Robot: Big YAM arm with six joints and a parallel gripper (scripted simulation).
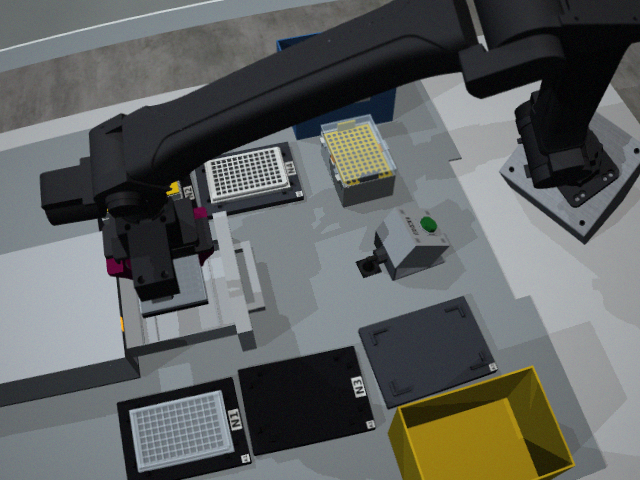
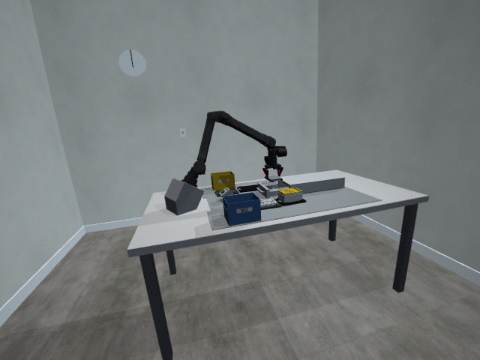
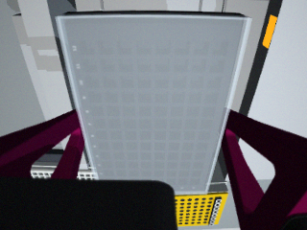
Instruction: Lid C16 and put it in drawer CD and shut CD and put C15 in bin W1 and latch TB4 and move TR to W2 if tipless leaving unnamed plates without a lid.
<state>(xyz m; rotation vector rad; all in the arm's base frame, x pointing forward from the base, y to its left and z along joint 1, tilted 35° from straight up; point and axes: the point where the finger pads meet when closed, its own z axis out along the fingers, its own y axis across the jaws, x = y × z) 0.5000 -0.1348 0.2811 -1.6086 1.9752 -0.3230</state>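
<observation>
My hand is 90 mm above the cooler drawer, 30 mm short of it and 10 mm to the left of it. From my hand the other things lie so: plate lid right at my hand; black plate right at my hand; cooler CD 160 mm ahead, 90 mm below, 30 mm to the right.
</observation>
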